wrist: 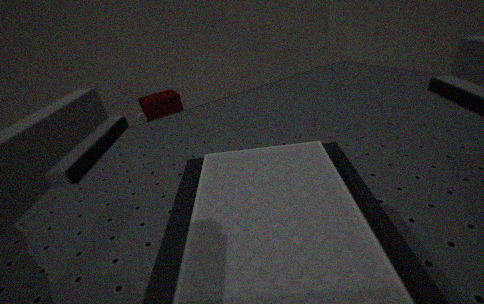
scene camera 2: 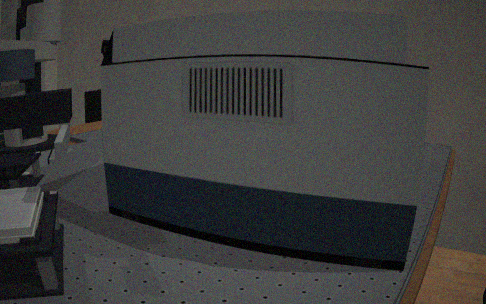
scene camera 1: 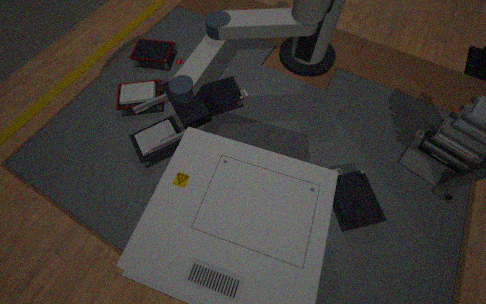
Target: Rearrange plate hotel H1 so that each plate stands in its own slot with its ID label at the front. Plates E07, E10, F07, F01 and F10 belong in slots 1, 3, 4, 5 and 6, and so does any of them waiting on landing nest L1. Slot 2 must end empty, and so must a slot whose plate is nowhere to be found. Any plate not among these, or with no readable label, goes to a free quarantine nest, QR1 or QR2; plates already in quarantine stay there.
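Frame: origin at the arm's base, x ahead, y left, z up, level; centimetres.
Where they show: gripper, between the fingertips: [wrist: 269,86] [scene camera 1: 142,129]; arm's base, origin of its link: [scene camera 2: 27,148] [scene camera 1: 306,56].
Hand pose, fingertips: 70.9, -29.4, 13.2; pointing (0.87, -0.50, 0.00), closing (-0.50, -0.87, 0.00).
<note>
Things, the pixels of their top centre, and the offset from my fingertips, as dx, dy, dz.
- second white plate, centre of its top: [scene camera 1: 137,91] -13.3, -17.0, -5.5
- large white instrument housing, centre of its top: [scene camera 2: 291,29] [scene camera 1: 236,214] +9.6, +40.9, +12.6
A white plate [scene camera 1: 154,135] [scene camera 2: 17,212] [wrist: 280,215] lies flat on a black nest [scene camera 2: 52,215] [wrist: 362,200], apparently L1; its label cannot be read. My open gripper [scene camera 1: 140,131] [wrist: 269,87] holds nothing; in scene camera 1 its fingers stand on both sides of this plate, but their height is unclear. A second white plate [scene camera 1: 134,93] lies on a red-edged quarantine nest [scene camera 1: 119,101], partly behind one finger. The other red-edged quarantine nest [scene camera 1: 153,51] holds no plate. A grey slotted stand [scene camera 1: 450,145], apparently hotel H1, is cut off at the right; its slots and labels are not readable.
A large white instrument housing [scene camera 1: 250,210] [scene camera 2: 325,130] stands in front. A dark nest [scene camera 1: 220,95] is beside the gripper body. Another dark nest [scene camera 1: 359,200] stands right of the housing. A red block [wrist: 160,105] shows at the back left of the wrist view.
</note>
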